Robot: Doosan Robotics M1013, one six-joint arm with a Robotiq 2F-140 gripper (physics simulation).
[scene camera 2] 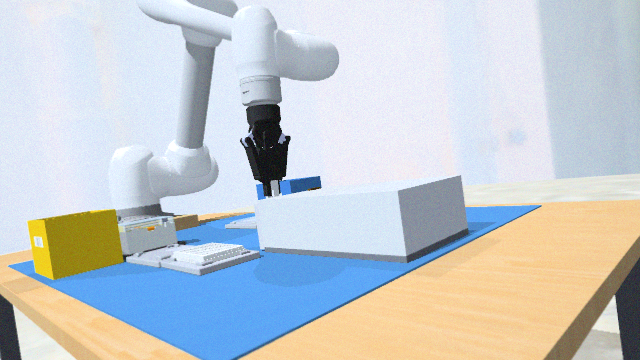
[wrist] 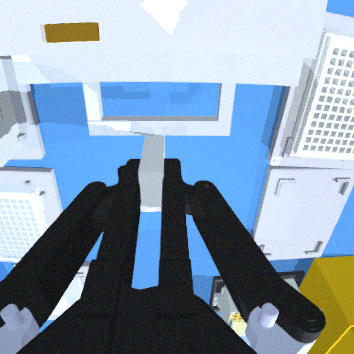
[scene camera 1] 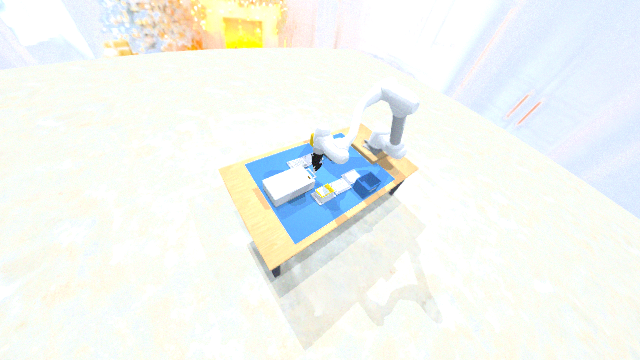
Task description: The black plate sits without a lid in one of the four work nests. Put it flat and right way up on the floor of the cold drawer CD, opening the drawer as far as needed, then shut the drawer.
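Frame: origin at the arm's base, x up, y right, z ahead, level; metres.
Seen in the pictures: gripper, fingertip midpoint: (wrist: 155,145) (scene camera 1: 314,172); arm's base, link origin: (scene camera 1: 373,148).
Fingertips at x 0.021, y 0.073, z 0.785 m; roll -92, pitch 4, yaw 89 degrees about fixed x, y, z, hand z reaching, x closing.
Observation:
Pixels of each thing's middle, then the offset from my fingertips to it. "spot": a spot on its surface instead.
- white drawer cabinet, body centre: (scene camera 2: 356,214) (scene camera 1: 288,185) dx -0.011, dy +0.024, dz +0.242 m
- white loop handle, surface spot: (wrist: 200,128) spot: dx +0.012, dy +0.037, dz +0.018 m
- nest with a white perforated plate, surface spot: (wrist: 337,100) spot: dx -0.042, dy +0.183, dz +0.017 m
- bare grey nest, body centre: (wrist: 299,218) (scene camera 2: 169,253) dx -0.055, dy +0.180, dz -0.152 m
- white plate, body centre: (wrist: 15,226) (scene camera 1: 340,185) dx -0.045, dy -0.198, dz -0.122 m
- yellow bin, body centre: (wrist: 344,314) (scene camera 2: 74,241) dx -0.004, dy +0.289, dz -0.351 m
- blue bin, body centre: (scene camera 2: 290,198) (scene camera 1: 366,184) dx -0.004, dy -0.346, dz -0.285 m
The white drawer cabinet (scene camera 1: 289,184) (scene camera 2: 330,220) (wrist: 210,30) stands on the blue mat. Its drawer front (wrist: 175,69) sits against the cabinet body in the wrist view, with no open gap visible. The white loop handle (wrist: 200,128) sticks out from the front. My gripper (scene camera 1: 316,169) (scene camera 2: 271,190) (wrist: 155,145) is shut and empty. Its tips are at the handle's outer bar, close to or touching it; exact contact cannot be told. The black plate does not show in the current views, and the drawer's inside is hidden.
At the wrist view's right are a nest with a white perforated plate (wrist: 337,100) and a bare grey nest (wrist: 305,215). A white plate (wrist: 17,217) lies at the left. A yellow bin (scene camera 2: 80,245) (wrist: 327,285) and a blue bin (scene camera 1: 367,185) (scene camera 2: 301,185) stand nearby.

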